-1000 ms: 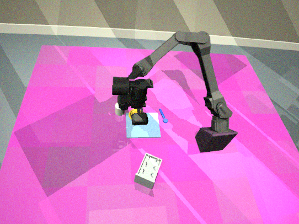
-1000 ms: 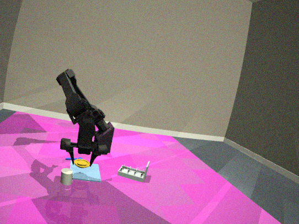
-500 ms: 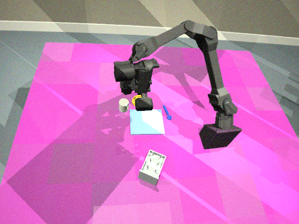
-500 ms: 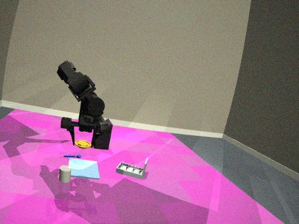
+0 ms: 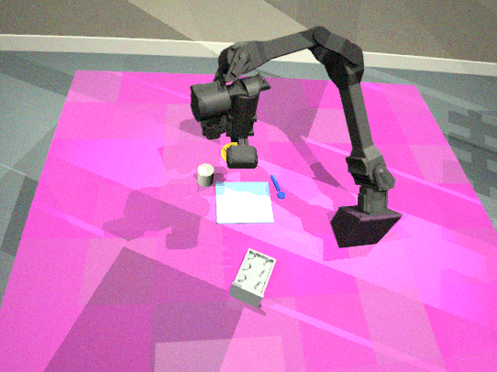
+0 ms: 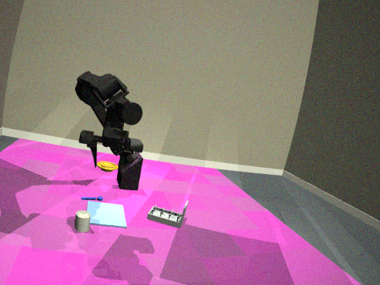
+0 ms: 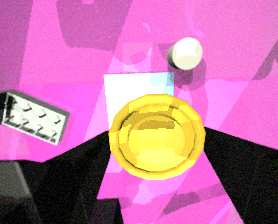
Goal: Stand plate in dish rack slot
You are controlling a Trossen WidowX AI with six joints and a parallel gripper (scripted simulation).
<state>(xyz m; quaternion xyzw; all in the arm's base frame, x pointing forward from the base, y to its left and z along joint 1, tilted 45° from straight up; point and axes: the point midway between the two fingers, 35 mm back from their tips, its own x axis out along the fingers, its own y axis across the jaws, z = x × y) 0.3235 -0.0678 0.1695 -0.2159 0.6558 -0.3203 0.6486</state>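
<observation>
The grey dish rack lies 230 mm to the left of my gripper tip, 150 mm below it and 10 mm behind it. Also, from my gripper tip: cup 150 mm below, 70 mm to the right, 50 mm ahead; then yellow plate 10 mm above; then light blue sheet 180 mm below, 40 mm behind, 20 mm to the left.
</observation>
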